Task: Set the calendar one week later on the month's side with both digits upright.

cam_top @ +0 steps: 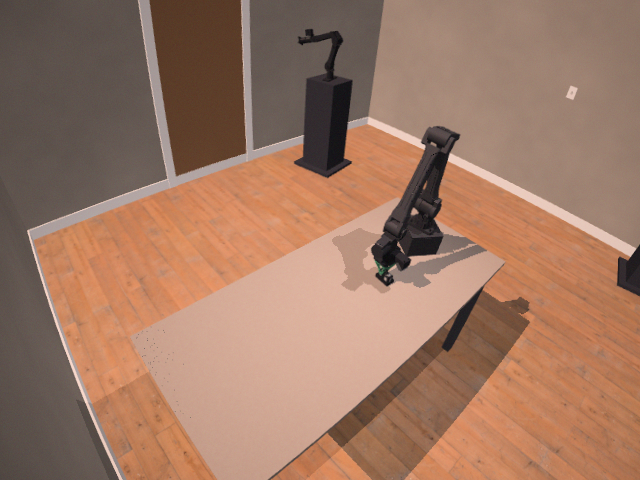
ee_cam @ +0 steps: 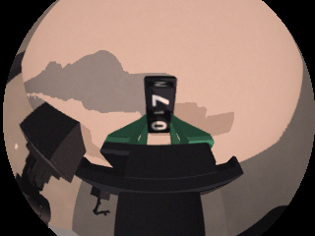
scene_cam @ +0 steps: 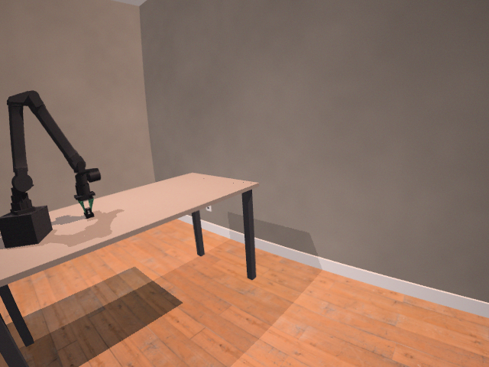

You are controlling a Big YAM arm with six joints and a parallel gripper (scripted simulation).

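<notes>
Now: hand 10 mm short of the dark calendar tray, 20 mm to the right of it and 30 mm above it.
</notes>
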